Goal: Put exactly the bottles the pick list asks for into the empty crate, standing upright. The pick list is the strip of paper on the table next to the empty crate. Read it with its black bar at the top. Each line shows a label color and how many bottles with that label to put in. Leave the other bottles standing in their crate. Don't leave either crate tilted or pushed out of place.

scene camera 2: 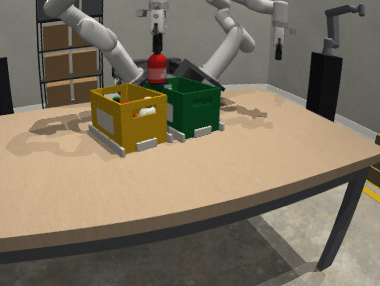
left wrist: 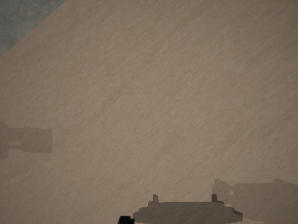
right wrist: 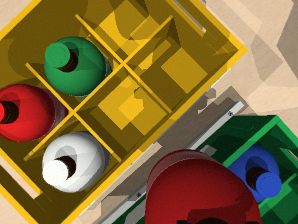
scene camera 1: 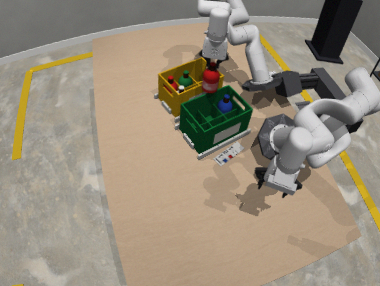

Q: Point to a yellow crate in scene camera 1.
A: At 196, 67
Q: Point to a yellow crate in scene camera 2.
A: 115, 120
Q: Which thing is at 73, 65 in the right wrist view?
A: A green bottle.
